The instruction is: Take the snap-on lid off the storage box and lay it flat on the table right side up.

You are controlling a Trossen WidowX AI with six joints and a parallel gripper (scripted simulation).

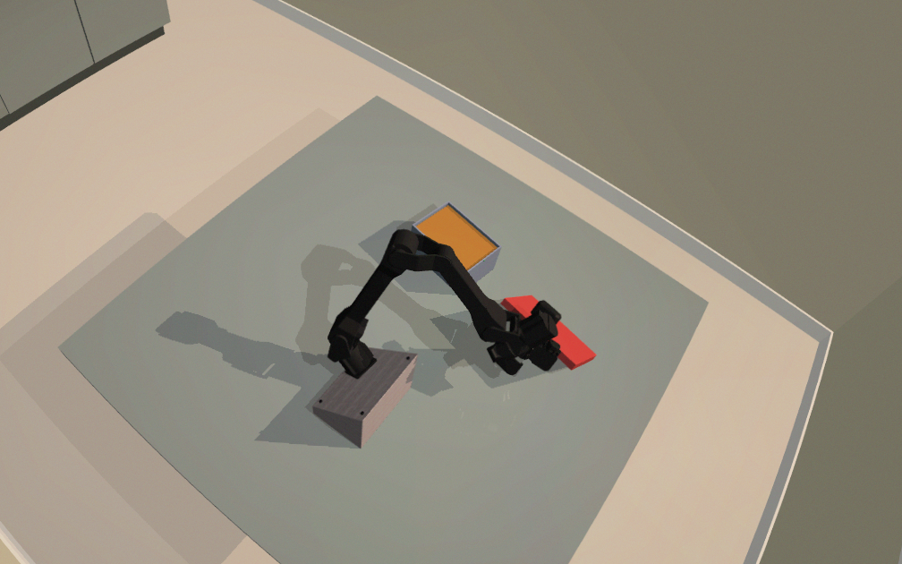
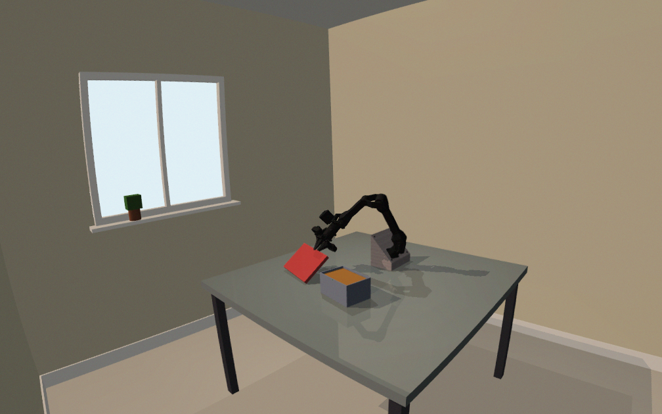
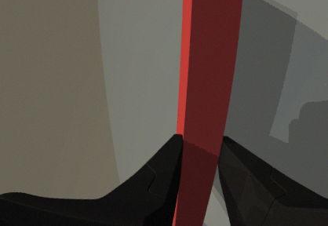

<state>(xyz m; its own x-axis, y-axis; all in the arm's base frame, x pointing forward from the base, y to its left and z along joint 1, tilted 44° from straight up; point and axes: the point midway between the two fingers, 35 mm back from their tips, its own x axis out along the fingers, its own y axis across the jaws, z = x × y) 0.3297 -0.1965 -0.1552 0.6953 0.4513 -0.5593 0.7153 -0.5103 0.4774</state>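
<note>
Now: gripper tip 70 mm short of the red lid, 10 mm to the left of it and 50 mm above it. The rest, counted from my gripper tip: box (90 mm ahead, 340 mm to the left, 70 mm below).
</note>
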